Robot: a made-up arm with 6 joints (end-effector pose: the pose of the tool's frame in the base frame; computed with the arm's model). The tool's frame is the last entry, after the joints.
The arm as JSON. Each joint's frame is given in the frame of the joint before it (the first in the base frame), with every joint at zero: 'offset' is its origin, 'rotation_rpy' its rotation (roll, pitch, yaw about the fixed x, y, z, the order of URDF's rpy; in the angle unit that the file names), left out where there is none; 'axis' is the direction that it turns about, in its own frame. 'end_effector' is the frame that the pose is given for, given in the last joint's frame.
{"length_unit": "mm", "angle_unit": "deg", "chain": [
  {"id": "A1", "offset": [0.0, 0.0, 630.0], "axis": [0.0, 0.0, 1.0]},
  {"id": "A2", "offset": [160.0, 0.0, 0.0], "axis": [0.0, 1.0, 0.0]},
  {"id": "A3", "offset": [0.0, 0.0, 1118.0], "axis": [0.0, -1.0, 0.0]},
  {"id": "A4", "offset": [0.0, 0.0, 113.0], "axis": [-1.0, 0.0, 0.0]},
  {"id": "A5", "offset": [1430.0, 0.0, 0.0], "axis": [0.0, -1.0, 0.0]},
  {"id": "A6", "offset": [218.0, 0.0, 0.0], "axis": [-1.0, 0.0, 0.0]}
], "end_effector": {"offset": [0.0, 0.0, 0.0]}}
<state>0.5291 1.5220 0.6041 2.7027 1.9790 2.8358</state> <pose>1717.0 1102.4 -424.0 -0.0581 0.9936 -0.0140 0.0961</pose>
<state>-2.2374 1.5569 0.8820 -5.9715 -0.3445 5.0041</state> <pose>-1613.9 -2014.8 -342.7 0.5328 -0.1768 -0.8213 0.1018</pose>
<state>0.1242 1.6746 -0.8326 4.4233 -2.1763 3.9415</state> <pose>293.7 209.8 -392.0 0.0785 -0.0406 0.5008 0.8610</pose>
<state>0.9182 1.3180 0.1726 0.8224 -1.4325 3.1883</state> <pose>1227.3 1345.2 -434.3 0.2364 0.0760 -0.6124 0.7505</pose>
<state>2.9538 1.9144 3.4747 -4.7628 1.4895 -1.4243</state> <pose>-1125.0 -7.1 1702.3 -0.5146 0.5502 -0.5157 0.4081</pose>
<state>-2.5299 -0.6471 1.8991 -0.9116 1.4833 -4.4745</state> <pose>1417.4 1203.9 2131.0 0.4833 0.7165 0.2075 0.4583</pose>
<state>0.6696 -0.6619 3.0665 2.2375 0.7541 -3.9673</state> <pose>-1514.5 -1049.3 614.9 -0.0184 0.7176 -0.6942 0.0533</pose>
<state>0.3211 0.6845 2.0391 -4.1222 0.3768 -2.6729</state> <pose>1070.5 426.3 3105.5 0.1922 -0.4615 0.3818 0.7774</pose>
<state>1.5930 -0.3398 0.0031 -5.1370 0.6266 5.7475</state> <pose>-144.1 1241.8 2380.3 0.0311 -0.4792 0.7382 0.4737</pose>
